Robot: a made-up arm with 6 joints.
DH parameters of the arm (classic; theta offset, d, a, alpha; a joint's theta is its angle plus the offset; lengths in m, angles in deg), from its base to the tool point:
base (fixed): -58.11 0 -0.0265 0
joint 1: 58.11 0.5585 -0.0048 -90
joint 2: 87.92 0 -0.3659 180
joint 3: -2.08 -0.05 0.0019 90
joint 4: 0 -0.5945 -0.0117 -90
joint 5: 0 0.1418 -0.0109 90
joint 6: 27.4 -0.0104 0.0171 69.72
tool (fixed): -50.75 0.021 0 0
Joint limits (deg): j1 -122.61..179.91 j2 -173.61..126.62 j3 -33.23..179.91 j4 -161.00..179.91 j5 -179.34..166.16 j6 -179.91..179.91
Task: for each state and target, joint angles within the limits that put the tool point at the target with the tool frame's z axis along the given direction. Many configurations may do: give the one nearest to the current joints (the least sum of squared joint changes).
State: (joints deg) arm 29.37 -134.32 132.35 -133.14 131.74 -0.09
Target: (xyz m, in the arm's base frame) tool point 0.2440 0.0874 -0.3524 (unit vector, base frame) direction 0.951 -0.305 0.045
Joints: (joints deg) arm -1.74 -173.23 137.43 -109.22 126.95 3.33
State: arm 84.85 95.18 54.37 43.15 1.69 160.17
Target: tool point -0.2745 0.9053 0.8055 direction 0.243 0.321 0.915
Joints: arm 109.62 54.76 46.53 37.03 -47.95 179.91
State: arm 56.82 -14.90 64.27 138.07 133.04 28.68
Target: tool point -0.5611 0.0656 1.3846 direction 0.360 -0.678 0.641
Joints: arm 11.99 -31.88 81.95 134.64 107.27 -1.02
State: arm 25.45 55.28 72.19 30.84 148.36 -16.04
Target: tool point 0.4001 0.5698 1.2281 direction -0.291 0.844 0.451
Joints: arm 59.11 35.95 66.29 20.44 140.39 22.40
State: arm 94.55 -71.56 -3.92 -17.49 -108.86 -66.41
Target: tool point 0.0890 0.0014 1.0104 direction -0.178 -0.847 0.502
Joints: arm 132.51 -99.41 -33.11 -24.85 -100.16 -39.64
